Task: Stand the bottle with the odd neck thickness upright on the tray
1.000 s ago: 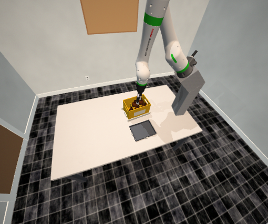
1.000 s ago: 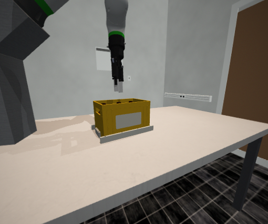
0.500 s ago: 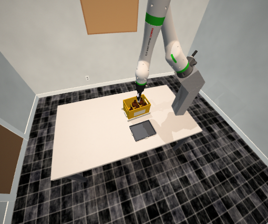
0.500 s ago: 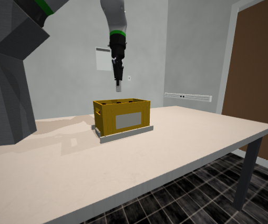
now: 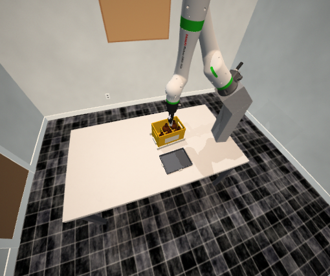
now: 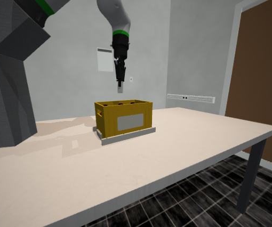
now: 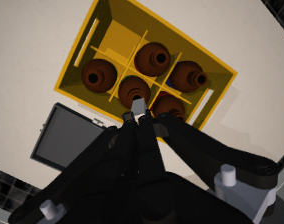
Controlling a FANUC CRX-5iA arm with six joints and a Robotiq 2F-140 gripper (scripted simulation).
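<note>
The crate is 170 mm below my hand, 40 mm to the right of it and 20 mm behind it. Round my hand: brown bottle: 170 mm below; dark grey tray: 250 mm below, 210 mm to the left, 100 mm ahead.
</note>
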